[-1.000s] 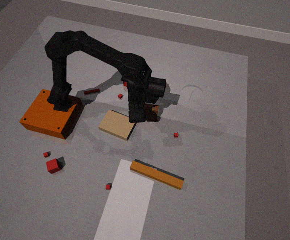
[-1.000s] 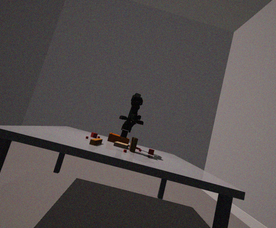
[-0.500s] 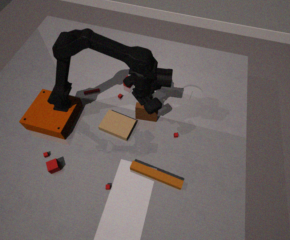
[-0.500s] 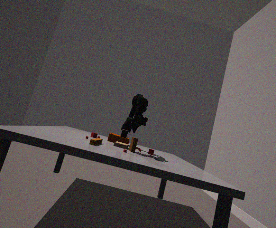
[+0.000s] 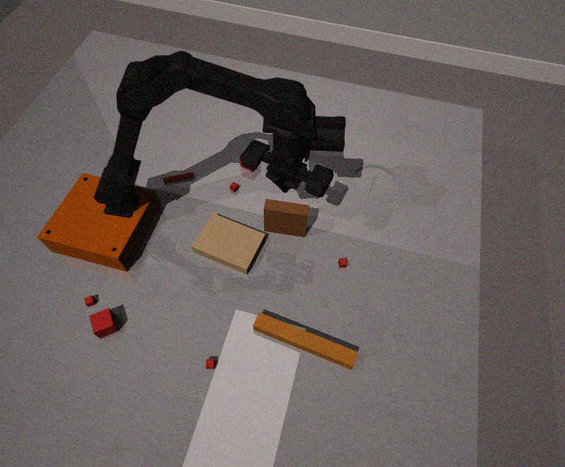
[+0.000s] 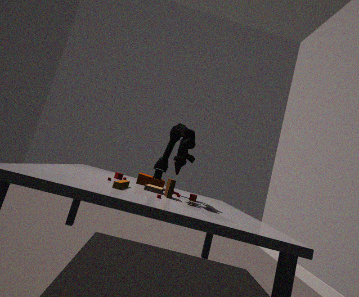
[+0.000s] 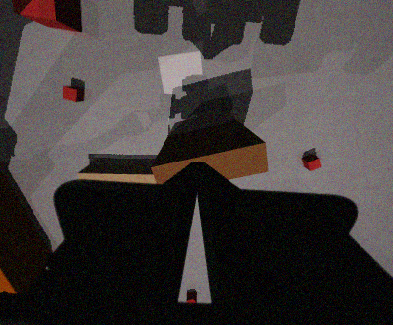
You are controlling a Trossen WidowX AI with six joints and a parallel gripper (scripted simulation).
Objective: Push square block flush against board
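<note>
Right now my gripper tip is 8 cm above the brown square block, 2 cm to the left of it and 1 cm short of it. From my gripper tip the other things lie so: long orange board 29 cm to the right, 12 cm below, 9 cm ahead; dark red bar 29 cm behind, 13 cm below, 8 cm to the left; flat tan block 12 cm below, 12 cm behind, 9 cm to the right.
</note>
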